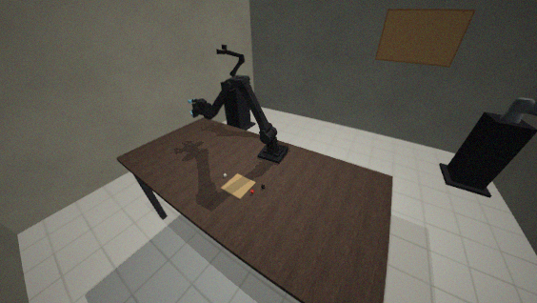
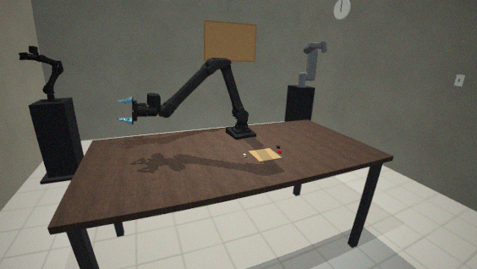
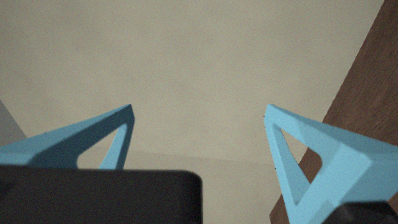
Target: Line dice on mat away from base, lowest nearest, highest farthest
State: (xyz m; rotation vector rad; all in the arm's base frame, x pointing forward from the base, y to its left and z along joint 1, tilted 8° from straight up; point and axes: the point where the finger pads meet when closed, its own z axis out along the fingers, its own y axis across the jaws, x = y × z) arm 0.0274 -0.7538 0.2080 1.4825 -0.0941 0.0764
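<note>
The black die is 240 mm ahead of my hand, 870 mm to the left of it and 230 mm below it. Also, from my hand: white die (290 mm ahead, 620 mm to the left, 230 mm below); red die (310 mm ahead, 840 mm to the left, 230 mm below); tan mat (300 mm ahead, 740 mm to the left, 240 mm below).
</note>
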